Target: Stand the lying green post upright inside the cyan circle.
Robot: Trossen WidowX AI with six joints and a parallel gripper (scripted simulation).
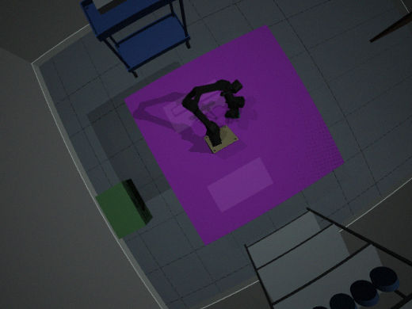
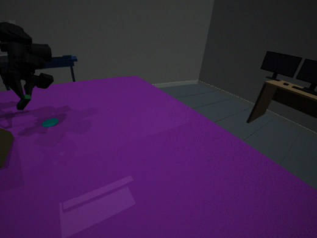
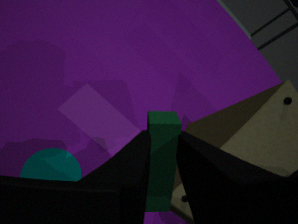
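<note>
The cyan circle lies 120 mm below my gripper tip, 50 mm to the left of it and 30 mm ahead of it. From my gripper tip the other things lie so: green post 10 mm to the left, 10 mm below, 10 mm behind.
</note>
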